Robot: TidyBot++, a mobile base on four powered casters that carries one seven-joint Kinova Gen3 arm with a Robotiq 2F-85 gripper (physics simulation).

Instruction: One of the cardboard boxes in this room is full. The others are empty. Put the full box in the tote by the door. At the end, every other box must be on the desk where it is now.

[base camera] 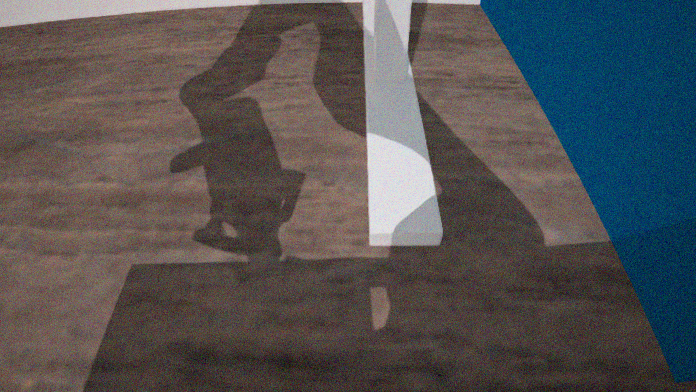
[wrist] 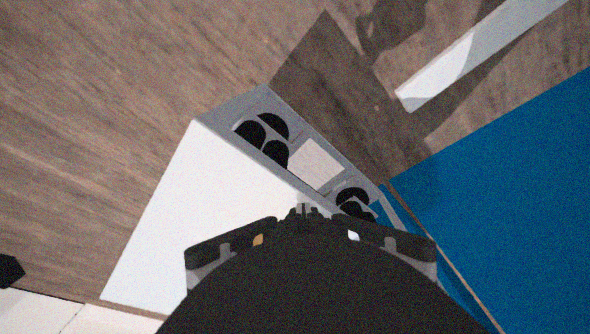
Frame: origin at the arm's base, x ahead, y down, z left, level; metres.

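Where they show: gripper, between the fingertips: (wrist: 303,211).
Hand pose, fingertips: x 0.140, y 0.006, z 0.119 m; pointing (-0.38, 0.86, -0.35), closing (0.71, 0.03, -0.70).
Note:
Each offset is from my fingertips to the top centre of the thing. "*": to the spot under its first point. Level surfaces: height alone.
My gripper (wrist: 303,211) is shut and empty, in the lower middle of the wrist view. It hangs over the edge of a flat white panel. A small tan patch {* dz +0.008, dx -0.074, dy -0.003 m} (wrist: 257,240), the colour of cardboard, shows through a gap in the gripper's left linkage; most of what it belongs to is hidden behind the gripper. No whole cardboard box can be made out. The tote, the door and the desk top do not show in either view.
The white panel (wrist: 165,200) adjoins a grey frame (wrist: 227,107) with black wheels. A white leg foot {* dz -0.196, dx +0.303, dy +0.366 m} (base camera: 400,180) (wrist: 440,75) lies on the wood floor {dy +0.391 m} (base camera: 100,150) (wrist: 100,60). A blue surface (base camera: 625,125) (wrist: 510,175) is at the right. A black object (wrist: 9,271) is at lower left.

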